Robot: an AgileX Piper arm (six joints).
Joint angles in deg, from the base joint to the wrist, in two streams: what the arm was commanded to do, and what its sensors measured. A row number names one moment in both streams.
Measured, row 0: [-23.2, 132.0, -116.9, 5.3, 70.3, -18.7]
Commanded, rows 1 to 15: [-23.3, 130.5, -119.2, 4.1, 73.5, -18.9]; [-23.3, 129.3, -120.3, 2.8, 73.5, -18.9]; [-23.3, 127.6, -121.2, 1.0, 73.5, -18.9]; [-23.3, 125.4, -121.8, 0.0, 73.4, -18.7]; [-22.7, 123.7, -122.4, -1.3, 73.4, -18.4]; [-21.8, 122.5, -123.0, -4.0, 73.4, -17.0]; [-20.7, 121.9, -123.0, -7.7, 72.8, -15.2]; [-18.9, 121.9, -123.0, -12.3, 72.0, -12.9]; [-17.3, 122.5, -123.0, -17.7, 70.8, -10.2]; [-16.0, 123.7, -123.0, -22.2, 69.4, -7.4]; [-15.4, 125.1, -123.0, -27.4, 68.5, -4.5]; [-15.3, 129.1, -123.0, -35.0, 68.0, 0.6]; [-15.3, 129.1, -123.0, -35.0, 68.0, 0.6]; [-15.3, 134.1, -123.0, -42.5, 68.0, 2.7]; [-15.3, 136.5, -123.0, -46.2, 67.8, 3.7]
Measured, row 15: [-15.2, 133.9, -122.8, -41.0, 68.5, 2.1]
